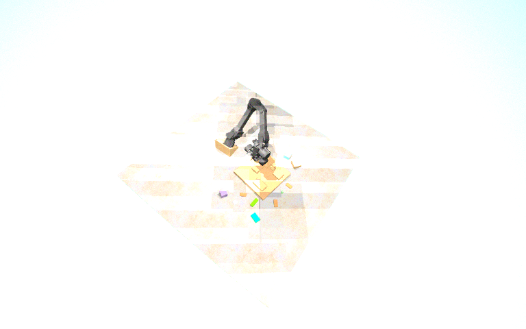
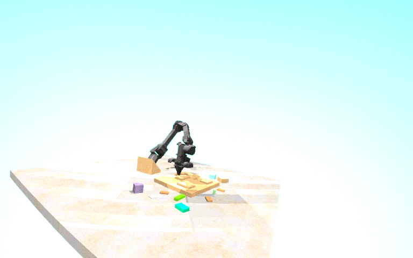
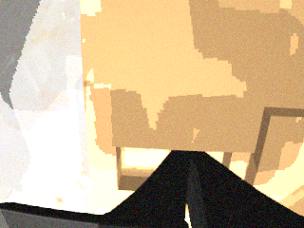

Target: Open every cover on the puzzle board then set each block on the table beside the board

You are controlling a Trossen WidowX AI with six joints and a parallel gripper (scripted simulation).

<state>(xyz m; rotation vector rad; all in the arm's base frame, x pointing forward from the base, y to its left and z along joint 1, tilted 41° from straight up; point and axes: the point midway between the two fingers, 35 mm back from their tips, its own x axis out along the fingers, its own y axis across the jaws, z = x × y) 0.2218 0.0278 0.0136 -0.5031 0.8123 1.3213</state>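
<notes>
The tan puzzle board is 90 mm ahead of my gripper tip and 60 mm to the right of it. Round my gripper tip: light cyan block 190 mm to the left, 180 mm ahead, 10 mm below; then purple cube 340 mm to the right, 40 mm behind; then bright green bar 270 mm to the right, 160 mm ahead, 20 mm below.
</notes>
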